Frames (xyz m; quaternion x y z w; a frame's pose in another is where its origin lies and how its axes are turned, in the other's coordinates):
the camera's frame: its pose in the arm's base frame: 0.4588 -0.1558 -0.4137 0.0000 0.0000 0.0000 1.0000
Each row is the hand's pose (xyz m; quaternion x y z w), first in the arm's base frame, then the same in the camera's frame.
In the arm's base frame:
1: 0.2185 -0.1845 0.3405 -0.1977 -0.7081 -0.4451 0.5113
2: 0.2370 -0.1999 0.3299 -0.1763 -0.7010 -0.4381 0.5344
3: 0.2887 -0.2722 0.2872 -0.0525 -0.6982 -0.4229 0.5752
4: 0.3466 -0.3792 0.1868 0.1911 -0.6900 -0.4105 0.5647
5: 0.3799 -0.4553 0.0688 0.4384 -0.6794 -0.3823 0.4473
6: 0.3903 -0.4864 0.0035 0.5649 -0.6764 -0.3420 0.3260
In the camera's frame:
1: -0.2403 -0.0287 0.7542 -0.1977 -0.7081 -0.4451 0.5113
2: -0.2218 -0.0441 0.7436 -0.1763 -0.7010 -0.4381 0.5344
3: -0.1701 -0.1164 0.7009 -0.0525 -0.6982 -0.4229 0.5752
4: -0.1122 -0.2234 0.6005 0.1911 -0.6900 -0.4105 0.5647
5: -0.0789 -0.2995 0.4825 0.4384 -0.6794 -0.3823 0.4473
6: -0.0685 -0.3306 0.4172 0.5649 -0.6764 -0.3420 0.3260

